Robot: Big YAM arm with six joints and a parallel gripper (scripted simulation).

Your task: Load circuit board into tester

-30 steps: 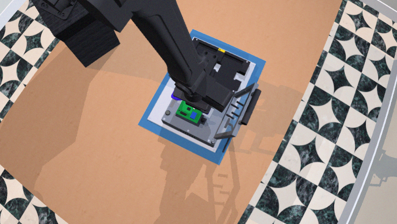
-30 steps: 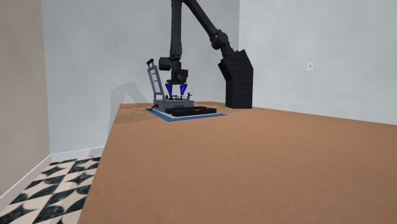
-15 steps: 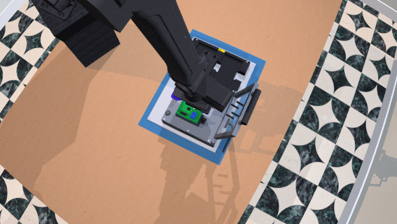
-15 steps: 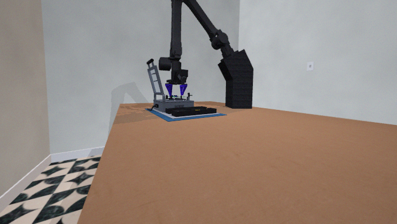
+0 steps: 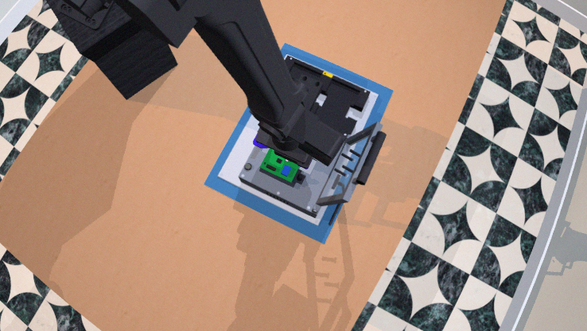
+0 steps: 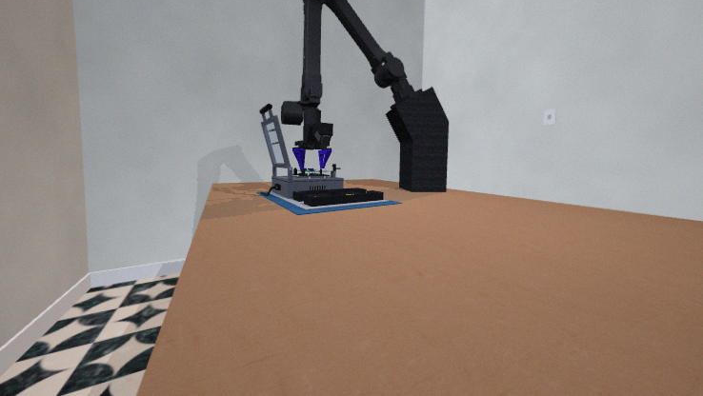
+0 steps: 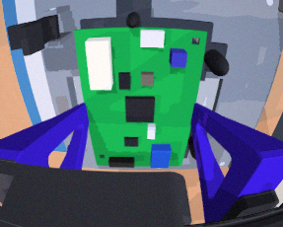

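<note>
Right now my hand is right at the green circuit board. From my hand the other things lie so: black plate 1 cm ahead, 2 cm below; then tester 4 cm ahead, 3 cm to the left, 3 cm above; then dark latch hook 5 cm behind, 6 cm to the left.
</note>
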